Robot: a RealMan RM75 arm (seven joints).
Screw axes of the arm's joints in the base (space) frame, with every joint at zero. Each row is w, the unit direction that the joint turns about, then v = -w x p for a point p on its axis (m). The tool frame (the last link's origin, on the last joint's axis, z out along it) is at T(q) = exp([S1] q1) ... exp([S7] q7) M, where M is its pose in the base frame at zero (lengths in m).
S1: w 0 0 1 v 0 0 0
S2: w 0 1 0 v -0.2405 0 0
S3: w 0 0 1 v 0 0 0
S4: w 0 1 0 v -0.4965 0 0
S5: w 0 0 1 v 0 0 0
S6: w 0 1 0 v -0.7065 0 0
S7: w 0 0 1 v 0 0 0
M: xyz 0 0 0.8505 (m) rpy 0 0 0 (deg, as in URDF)
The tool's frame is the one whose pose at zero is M.
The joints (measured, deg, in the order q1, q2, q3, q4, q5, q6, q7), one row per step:
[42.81 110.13 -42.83 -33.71 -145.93 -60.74 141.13]
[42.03 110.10 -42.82 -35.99 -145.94 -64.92 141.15]
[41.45 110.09 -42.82 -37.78 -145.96 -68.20 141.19]
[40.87 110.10 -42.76 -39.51 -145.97 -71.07 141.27]
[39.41 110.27 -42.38 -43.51 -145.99 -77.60 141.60]
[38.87 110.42 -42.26 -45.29 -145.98 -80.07 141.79]
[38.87 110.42 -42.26 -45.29 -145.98 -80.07 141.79]
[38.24 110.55 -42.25 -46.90 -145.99 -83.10 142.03]
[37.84 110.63 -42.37 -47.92 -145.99 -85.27 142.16]
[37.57 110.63 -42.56 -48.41 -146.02 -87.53 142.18]
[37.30 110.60 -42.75 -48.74 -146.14 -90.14 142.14]
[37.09 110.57 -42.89 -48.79 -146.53 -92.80 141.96]
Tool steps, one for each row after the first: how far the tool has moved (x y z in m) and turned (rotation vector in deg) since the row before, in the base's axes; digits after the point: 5 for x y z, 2 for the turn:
[-0.00245 -0.00642 0.00333 -2.21 0.88 0.23]
[-0.00220 -0.00521 0.00261 -1.76 0.66 0.18]
[-0.00180 -0.00477 0.00292 -1.40 0.56 0.12]
[-0.00350 -0.01244 0.00634 -3.08 1.45 -0.06]
[-0.00221 -0.00450 0.00268 -1.05 0.48 0.10]
[0.00000 0.00000 0.00000 0.00 0.00 0.00]
[-0.00169 -0.00673 0.00156 -1.75 0.66 -0.18]
[-0.00138 -0.00494 0.00060 -1.44 0.42 -0.09]
[-0.00108 -0.00551 -0.00063 -1.90 0.52 -0.19]
[-0.00084 -0.00671 -0.00098 -2.35 0.61 -0.32]
[-0.00017 -0.00739 -0.00147 -2.66 0.51 -0.42]

